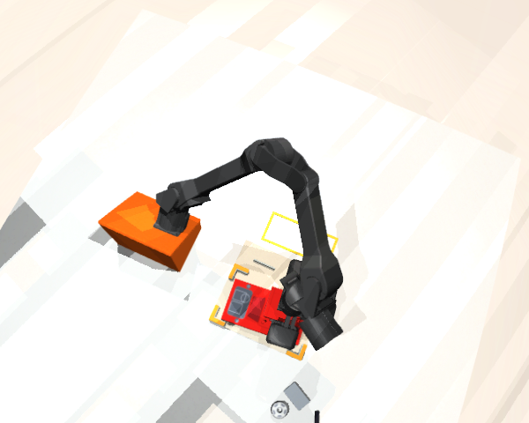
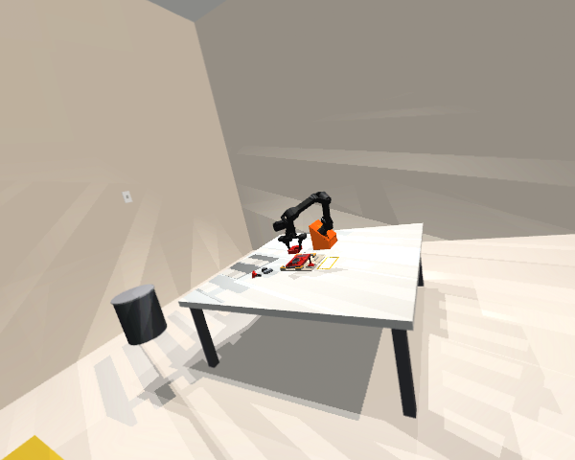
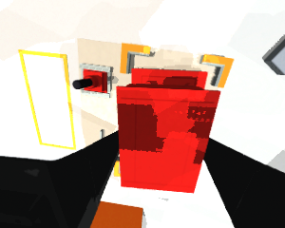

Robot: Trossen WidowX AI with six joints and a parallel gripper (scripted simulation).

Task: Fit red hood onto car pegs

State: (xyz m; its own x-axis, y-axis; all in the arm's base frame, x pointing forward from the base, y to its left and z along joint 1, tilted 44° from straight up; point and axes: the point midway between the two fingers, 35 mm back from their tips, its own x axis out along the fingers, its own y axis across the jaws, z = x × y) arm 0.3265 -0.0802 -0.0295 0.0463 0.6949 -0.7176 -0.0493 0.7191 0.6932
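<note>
Right now my gripper tip is 10 mm to the left of the grey engine block and 80 mm above it. Round my gripper tip: red hood: 10 mm above.
</note>
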